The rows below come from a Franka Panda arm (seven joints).
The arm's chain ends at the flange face. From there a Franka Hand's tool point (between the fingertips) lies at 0.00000 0.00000 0.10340 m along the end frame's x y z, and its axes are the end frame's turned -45 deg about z.
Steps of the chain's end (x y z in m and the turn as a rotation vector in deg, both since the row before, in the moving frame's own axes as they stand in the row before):
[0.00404, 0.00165, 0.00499, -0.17, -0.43, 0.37]
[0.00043, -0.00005, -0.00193, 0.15, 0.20, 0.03]
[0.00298, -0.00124, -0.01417, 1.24, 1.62, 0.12]
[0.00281, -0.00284, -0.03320, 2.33, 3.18, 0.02]
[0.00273, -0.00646, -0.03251, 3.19, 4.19, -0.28]
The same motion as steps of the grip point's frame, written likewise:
[0.00093, 0.00369, 0.00499, 0.18, -0.42, 0.37]
[0.00079, 0.00033, -0.00193, -0.04, 0.25, 0.03]
[0.00663, 0.00172, -0.01424, -0.27, 2.02, 0.12]
[0.01102, 0.00106, -0.03344, -0.60, 3.90, 0.02]
[0.01591, -0.00139, -0.03295, -0.71, 5.22, -0.28]

